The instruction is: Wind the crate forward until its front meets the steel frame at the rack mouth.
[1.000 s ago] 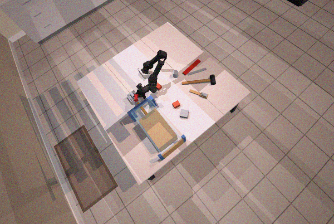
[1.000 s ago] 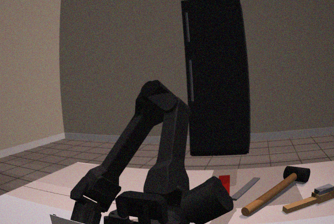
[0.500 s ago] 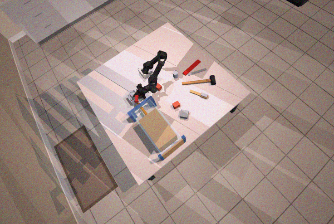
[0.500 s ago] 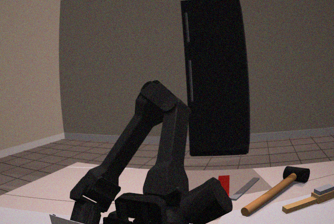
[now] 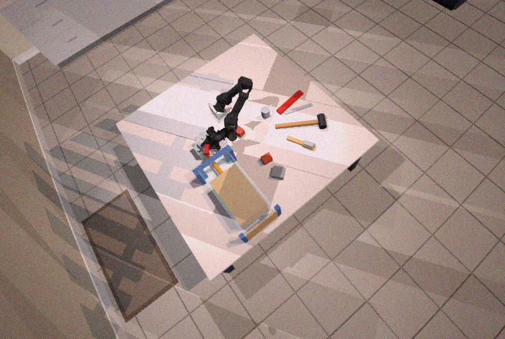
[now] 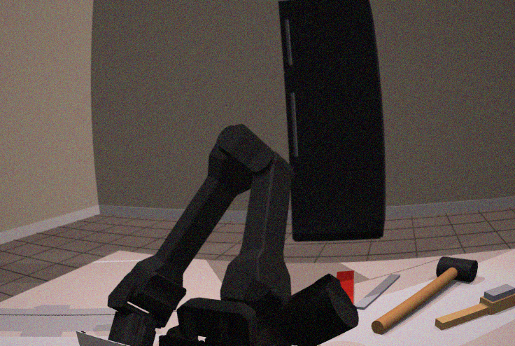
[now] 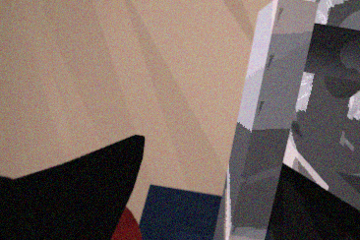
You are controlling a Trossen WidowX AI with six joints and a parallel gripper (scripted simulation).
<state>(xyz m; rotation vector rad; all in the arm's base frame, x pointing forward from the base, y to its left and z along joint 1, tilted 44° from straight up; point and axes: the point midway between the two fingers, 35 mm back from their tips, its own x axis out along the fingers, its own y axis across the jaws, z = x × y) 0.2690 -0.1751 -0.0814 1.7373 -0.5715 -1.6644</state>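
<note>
Now: the winch handle 1 cm ahead of my gripper tip, 1 cm to the left of it and 1 cm below it. From my gripper tip the other things lie so: clear-panelled cubby: 35 cm ahead, 6 cm to the left, 2 cm below; then grey hand winch: 6 cm behind, 1 cm to the right, 10 cm below; then red knob: 5 cm ahead, 2 cm to the left, 2 cm above.
</note>
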